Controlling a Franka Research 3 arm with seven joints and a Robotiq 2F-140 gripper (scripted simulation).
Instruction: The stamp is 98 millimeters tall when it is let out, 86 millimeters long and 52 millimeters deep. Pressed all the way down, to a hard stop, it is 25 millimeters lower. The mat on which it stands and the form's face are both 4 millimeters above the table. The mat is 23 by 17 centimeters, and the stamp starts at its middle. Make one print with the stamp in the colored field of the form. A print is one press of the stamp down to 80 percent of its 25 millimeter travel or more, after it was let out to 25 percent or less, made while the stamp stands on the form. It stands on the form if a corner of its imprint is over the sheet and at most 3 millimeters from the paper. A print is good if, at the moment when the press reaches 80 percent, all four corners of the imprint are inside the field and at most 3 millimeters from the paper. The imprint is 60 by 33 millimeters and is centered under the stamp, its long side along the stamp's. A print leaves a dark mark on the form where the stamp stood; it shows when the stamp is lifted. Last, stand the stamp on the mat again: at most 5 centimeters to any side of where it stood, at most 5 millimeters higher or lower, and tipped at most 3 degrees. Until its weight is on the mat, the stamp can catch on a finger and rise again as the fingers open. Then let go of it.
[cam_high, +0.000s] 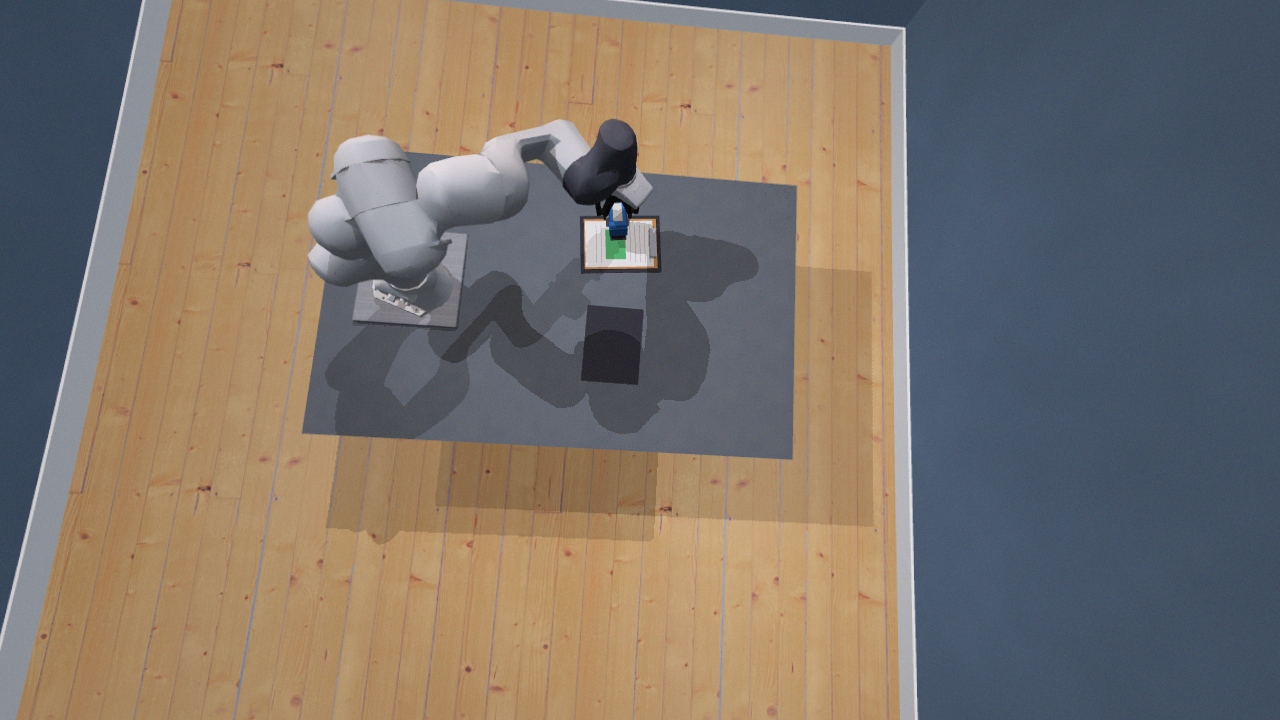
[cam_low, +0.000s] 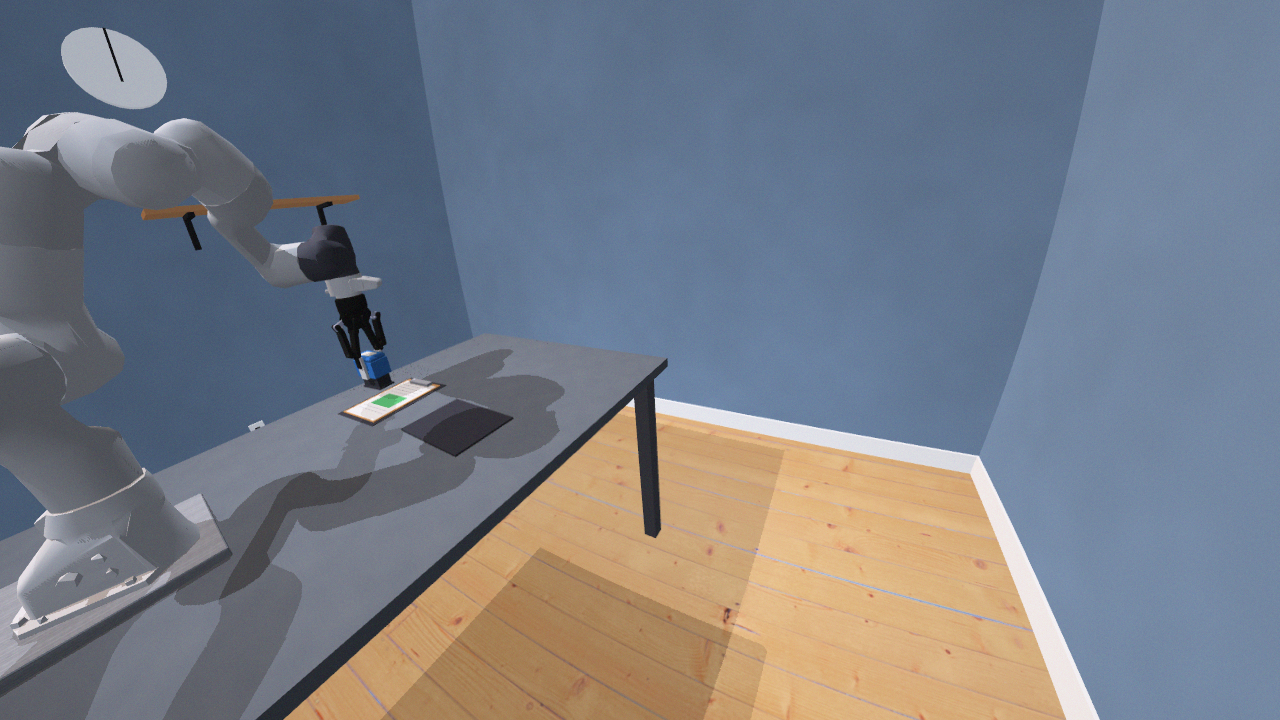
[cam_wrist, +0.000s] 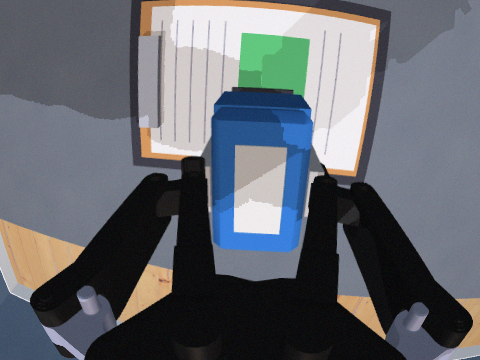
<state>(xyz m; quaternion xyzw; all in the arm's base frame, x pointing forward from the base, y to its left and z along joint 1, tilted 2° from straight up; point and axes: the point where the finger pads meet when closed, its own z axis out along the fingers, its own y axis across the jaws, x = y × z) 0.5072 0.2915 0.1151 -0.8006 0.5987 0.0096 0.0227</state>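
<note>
My gripper is now 110 mm above the form, 30 mm to the left of it and 30 mm short of it. From my hand the other things lie so: blue stamp (20 mm below); dark mat (350 mm to the right, 110 mm below, 60 mm ahead).
</note>
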